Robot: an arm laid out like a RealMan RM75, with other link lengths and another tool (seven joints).
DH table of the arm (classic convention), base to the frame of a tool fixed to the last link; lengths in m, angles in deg. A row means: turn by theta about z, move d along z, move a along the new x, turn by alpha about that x. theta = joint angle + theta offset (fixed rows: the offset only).
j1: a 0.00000, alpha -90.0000, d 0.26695, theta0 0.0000
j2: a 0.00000, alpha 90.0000, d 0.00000, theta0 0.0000
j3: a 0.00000, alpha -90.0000, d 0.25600, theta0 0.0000
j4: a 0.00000, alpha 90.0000, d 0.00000, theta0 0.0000
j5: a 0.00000, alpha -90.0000, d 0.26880, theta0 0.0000
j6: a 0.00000, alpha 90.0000, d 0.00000, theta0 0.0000
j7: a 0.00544, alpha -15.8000, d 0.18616, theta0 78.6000
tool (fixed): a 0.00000, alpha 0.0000, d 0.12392, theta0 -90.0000
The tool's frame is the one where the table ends.
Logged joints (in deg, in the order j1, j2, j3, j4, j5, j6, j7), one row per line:
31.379 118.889 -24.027 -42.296 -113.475 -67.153 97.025
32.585 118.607 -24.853 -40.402 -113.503 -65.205 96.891
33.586 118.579 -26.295 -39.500 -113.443 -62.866 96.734
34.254 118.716 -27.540 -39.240 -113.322 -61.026 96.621
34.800 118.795 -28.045 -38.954 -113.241 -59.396 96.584
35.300 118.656 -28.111 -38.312 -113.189 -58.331 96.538
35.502 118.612 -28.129 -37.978 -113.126 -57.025 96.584
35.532 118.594 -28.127 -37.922 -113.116 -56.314 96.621
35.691 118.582 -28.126 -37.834 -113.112 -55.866 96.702
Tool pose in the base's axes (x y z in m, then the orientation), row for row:
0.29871 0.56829 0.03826 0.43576 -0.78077 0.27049 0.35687
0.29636 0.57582 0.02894 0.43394 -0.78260 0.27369 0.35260
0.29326 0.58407 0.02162 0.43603 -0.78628 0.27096 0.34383
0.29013 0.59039 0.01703 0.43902 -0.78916 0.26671 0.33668
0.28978 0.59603 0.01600 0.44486 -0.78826 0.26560 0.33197
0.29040 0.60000 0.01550 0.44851 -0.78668 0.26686 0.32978
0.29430 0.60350 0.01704 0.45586 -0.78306 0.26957 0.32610
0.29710 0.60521 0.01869 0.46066 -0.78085 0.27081 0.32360
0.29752 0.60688 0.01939 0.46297 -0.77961 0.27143 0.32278
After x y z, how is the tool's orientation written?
As a quaternion, w x y z.
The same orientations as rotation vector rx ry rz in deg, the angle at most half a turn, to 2 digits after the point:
-111.32 38.57 50.88
-111.68 39.06 50.32
-112.10 38.63 49.02
-112.35 37.97 47.93
-111.93 37.71 47.14
-111.52 37.83 46.75
-110.64 38.09 46.08
-110.09 38.18 45.62
-109.81 38.23 45.46

